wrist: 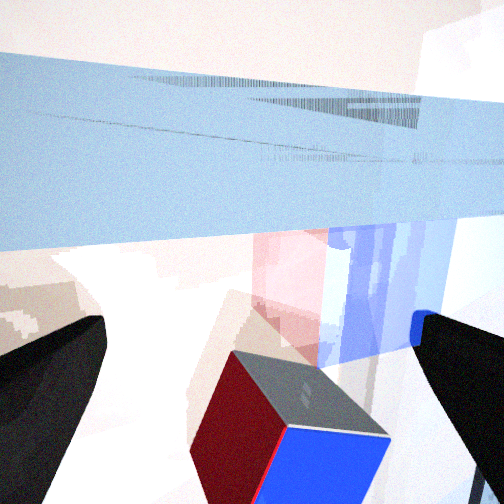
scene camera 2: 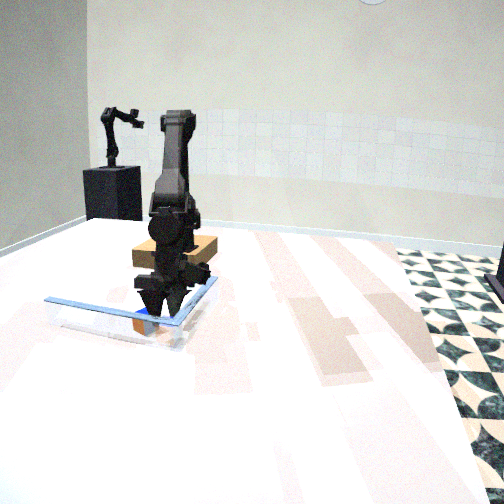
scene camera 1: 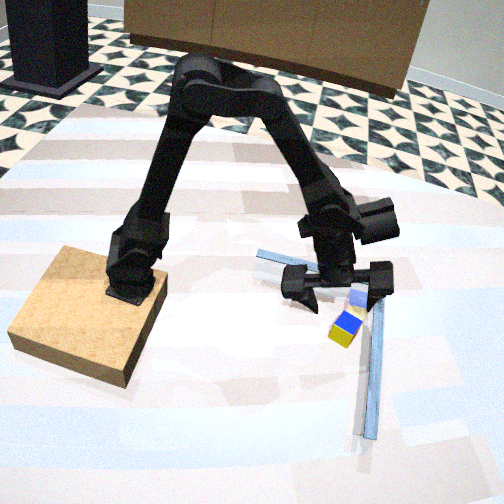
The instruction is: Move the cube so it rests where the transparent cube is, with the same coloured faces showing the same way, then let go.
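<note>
The cube [scene camera 1: 346, 328] lies on the table with blue and yellow faces showing in scene camera 1. In the wrist view the cube [wrist: 290, 435] shows grey on top, dark red at left and blue at right. The transparent cube [wrist: 350, 292] stands just behind it against the light blue rail [wrist: 250, 160], with faint pink and blue faces. My gripper [scene camera 1: 338, 287] is open and empty, hovering slightly above and behind the cube, its fingers wide apart on either side. In scene camera 2 the gripper [scene camera 2: 163, 296] hides most of the cube.
A light blue L-shaped rail [scene camera 1: 372, 370] runs along the table beside the cube. The arm's base sits on a wooden block [scene camera 1: 88, 312] at the left. A dark pedestal [scene camera 1: 50, 45] stands at the far left.
</note>
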